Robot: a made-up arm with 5 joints.
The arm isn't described. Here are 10 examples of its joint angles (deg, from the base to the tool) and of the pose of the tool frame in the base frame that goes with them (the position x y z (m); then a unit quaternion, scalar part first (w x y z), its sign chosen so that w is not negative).
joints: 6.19 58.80 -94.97 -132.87 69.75
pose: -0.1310 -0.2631 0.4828 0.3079 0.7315 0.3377 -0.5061
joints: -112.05 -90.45 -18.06 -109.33 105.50
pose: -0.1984 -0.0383 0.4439 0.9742 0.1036 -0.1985 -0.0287
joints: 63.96 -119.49 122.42 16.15 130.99
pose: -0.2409 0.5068 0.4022 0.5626 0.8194 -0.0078 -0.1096
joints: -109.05 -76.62 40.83 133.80 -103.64
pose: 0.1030 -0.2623 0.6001 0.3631 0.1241 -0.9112 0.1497
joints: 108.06 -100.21 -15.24 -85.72 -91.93
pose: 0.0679 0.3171 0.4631 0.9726 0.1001 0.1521 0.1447
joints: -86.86 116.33 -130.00 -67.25 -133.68
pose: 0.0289 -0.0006 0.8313 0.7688 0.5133 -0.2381 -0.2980
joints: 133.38 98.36 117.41 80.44 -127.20
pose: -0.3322 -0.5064 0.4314 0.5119 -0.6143 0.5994 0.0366
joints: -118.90 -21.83 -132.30 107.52 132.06
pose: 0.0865 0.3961 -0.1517 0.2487 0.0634 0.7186 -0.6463
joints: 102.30 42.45 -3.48 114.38 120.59
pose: 0.1041 0.1553 -0.1319 0.2901 0.1227 0.5748 -0.7552
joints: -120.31 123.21 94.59 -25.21 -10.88
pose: 0.4541 -0.0428 0.4928 0.5153 0.8531 -0.0757 0.0311
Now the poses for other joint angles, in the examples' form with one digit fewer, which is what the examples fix.
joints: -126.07 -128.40 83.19 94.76 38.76
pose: 0.298 -0.473 0.509 0.240 -0.715 0.099 0.650
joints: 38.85 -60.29 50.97 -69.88 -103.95
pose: 0.200 0.391 0.376 0.856 -0.196 -0.346 -0.331
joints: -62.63 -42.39 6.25 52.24 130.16
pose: 0.149 -0.458 0.252 0.533 -0.730 0.077 0.421
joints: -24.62 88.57 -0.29 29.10 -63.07
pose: -0.220 0.034 -0.045 0.625 -0.165 0.468 -0.602
